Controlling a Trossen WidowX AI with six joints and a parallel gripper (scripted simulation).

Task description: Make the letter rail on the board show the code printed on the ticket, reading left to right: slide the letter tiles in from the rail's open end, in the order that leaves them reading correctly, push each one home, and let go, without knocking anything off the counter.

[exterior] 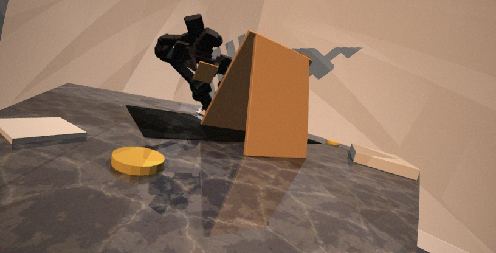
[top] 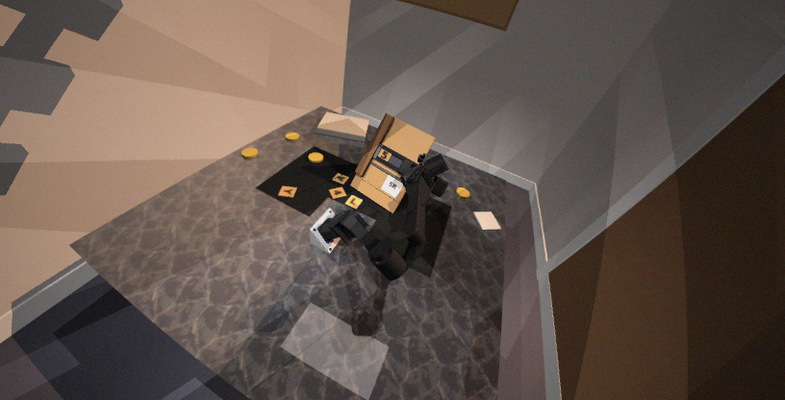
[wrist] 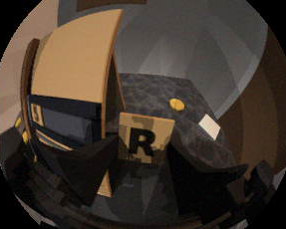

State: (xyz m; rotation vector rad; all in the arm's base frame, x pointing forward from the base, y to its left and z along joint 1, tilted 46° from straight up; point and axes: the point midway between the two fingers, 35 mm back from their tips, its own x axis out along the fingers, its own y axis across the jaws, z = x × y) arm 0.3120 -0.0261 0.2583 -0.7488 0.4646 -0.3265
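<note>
My gripper tip is 12 cm to the right of the white ticket, 8 cm above it and 4 cm past it. Also, from my gripper tip: black mat 22 cm to the left, 17 cm below, 15 cm behind; pale flat box 62 cm to the left, 32 cm ahead, 15 cm below; pale card 32 cm to the right, 16 cm below, 12 cm ahead.
</note>
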